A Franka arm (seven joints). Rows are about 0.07 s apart.
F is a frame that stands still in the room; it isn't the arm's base.
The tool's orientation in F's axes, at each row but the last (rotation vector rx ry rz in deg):
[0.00 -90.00 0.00]
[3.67 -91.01 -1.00]
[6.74 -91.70 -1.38]
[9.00 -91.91 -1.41]
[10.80 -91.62 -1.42]
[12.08 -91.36 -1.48]
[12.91 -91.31 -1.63]
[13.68 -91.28 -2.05]
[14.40 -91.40 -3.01]
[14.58 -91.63 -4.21]
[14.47 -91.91 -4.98]
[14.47 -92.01 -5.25]
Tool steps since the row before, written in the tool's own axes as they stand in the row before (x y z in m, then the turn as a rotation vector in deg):
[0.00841 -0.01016 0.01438 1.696 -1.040 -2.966]
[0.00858 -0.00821 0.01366 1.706 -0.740 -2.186]
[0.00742 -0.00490 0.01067 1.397 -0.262 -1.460]
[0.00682 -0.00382 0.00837 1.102 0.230 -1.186]
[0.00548 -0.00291 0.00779 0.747 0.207 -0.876]
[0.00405 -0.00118 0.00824 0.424 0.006 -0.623]
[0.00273 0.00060 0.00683 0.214 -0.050 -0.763]
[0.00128 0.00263 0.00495 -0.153 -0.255 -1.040]
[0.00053 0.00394 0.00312 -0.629 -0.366 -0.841]
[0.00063 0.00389 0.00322 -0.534 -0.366 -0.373]
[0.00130 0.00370 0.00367 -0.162 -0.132 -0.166]
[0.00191 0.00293 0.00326 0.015 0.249 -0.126]
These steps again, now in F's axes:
[-0.01438 -0.01016 0.00841 2.966 -1.040 1.696]
[-0.01355 -0.00904 0.00789 2.177 -0.764 1.707]
[-0.01056 -0.00616 0.00659 1.433 -0.303 1.417]
[-0.00822 -0.00526 0.00600 1.127 0.196 1.169]
[-0.00758 -0.00440 0.00473 0.830 0.191 0.802]
[-0.00812 -0.00271 0.00352 0.609 0.013 0.443]
[-0.00690 -0.00068 0.00252 0.759 0.009 0.233]
[-0.00527 0.00173 0.00151 1.067 -0.092 -0.153]
[-0.00361 0.00335 0.00113 0.893 -0.133 -0.649]
[-0.00367 0.00330 0.00125 0.426 -0.204 -0.579]
[-0.00409 0.00295 0.00186 0.184 -0.077 -0.177]
[-0.00361 0.00212 0.00231 0.098 0.251 0.075]

